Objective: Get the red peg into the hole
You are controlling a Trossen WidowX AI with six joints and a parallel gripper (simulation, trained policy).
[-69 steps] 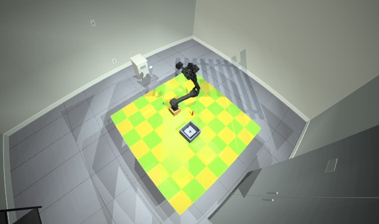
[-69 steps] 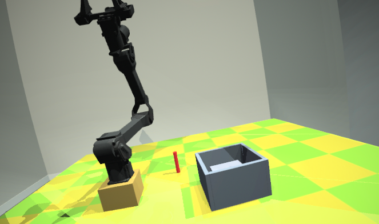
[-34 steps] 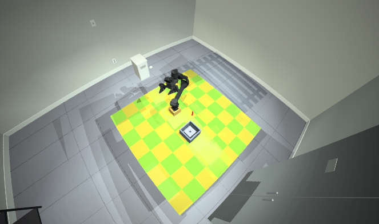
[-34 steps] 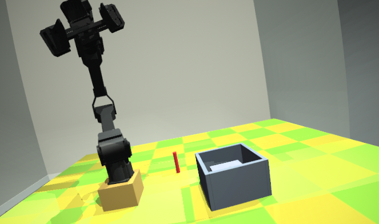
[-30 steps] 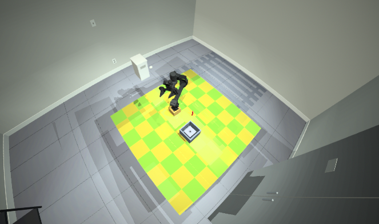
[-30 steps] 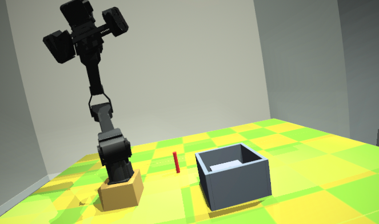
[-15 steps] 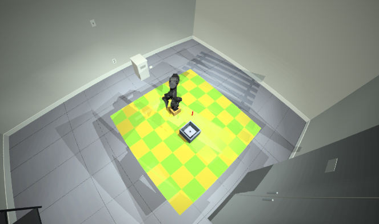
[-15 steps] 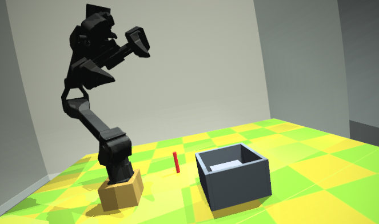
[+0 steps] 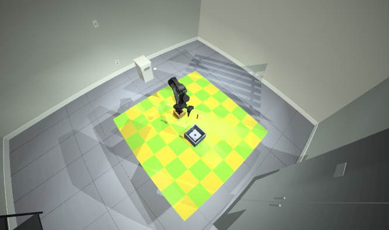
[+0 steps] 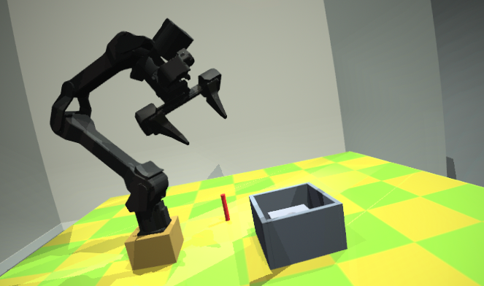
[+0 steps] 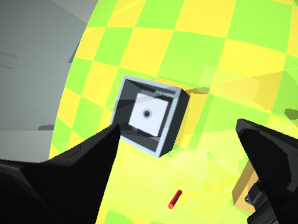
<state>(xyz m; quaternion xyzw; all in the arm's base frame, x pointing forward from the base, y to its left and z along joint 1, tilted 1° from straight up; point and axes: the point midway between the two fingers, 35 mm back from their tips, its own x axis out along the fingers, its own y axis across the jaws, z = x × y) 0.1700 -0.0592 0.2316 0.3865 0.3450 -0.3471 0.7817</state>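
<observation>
Right now my gripper tip is 3 cm past the red peg, 20 cm to the right of it and 24 cm above it. From my gripper tip the other things lie so: grey box (14 cm ahead, 4 cm to the left, 25 cm below); then white plate (14 cm ahead, 4 cm to the left, 23 cm below).
</observation>
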